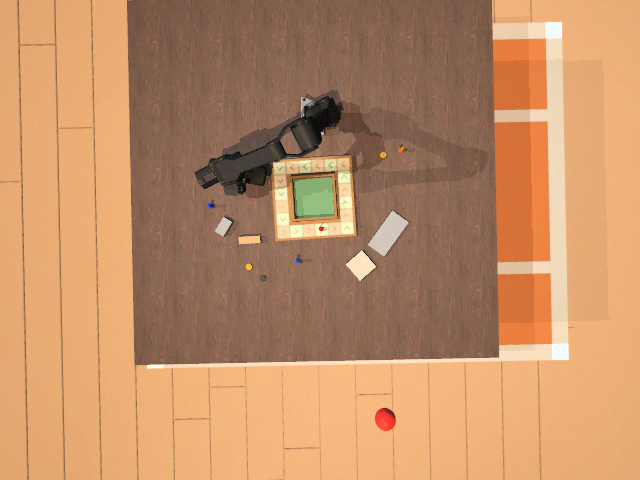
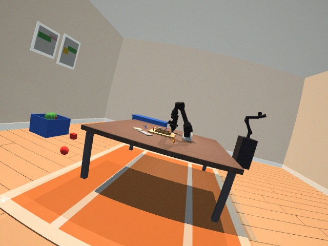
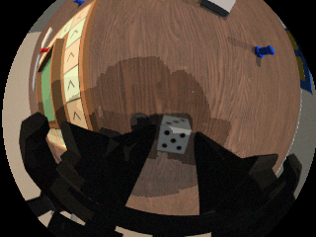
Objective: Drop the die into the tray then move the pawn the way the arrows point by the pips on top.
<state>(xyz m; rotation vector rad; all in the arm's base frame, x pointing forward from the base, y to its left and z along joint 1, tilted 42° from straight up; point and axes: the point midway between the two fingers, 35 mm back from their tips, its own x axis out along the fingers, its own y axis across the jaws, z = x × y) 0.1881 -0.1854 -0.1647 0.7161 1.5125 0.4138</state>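
Right now the red pawn is 27 cm to the left of my gripper tip, 19 cm ahead of it and 2 cm above it. Also, from my gripper tip: small grey block (18 cm ahead, 7 cm to the right); wooden block (22 cm ahead, 2 cm to the left); white die (right at my gripper tip).
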